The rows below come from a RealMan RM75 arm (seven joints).
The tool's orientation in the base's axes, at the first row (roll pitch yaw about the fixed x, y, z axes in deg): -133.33 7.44 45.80
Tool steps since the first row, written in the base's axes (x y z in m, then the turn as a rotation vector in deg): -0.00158 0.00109 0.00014 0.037 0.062 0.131; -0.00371 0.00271 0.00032 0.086 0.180 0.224; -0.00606 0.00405 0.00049 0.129 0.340 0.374; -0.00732 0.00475 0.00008 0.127 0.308 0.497; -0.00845 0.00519 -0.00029 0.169 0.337 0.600; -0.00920 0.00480 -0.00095 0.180 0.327 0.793; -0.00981 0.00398 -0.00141 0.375 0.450 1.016; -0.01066 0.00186 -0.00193 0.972 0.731 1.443; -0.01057 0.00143 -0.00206 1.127 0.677 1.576
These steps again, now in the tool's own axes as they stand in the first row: -0.00034 -0.00137 0.00131 0.053 -0.113 -0.083; -0.00068 -0.00329 0.00315 0.158 -0.223 -0.123; -0.00137 -0.00515 0.00500 0.282 -0.400 -0.179; -0.00169 -0.00577 0.00632 0.242 -0.472 -0.276; -0.00211 -0.00623 0.00743 0.279 -0.545 -0.357; -0.00282 -0.00586 0.00814 0.254 -0.674 -0.500; -0.00377 -0.00534 0.00845 0.448 -0.819 -0.711; -0.00580 -0.00417 0.00836 1.005 -1.026 -1.225; -0.00602 -0.00380 0.00820 1.056 -1.026 -1.430
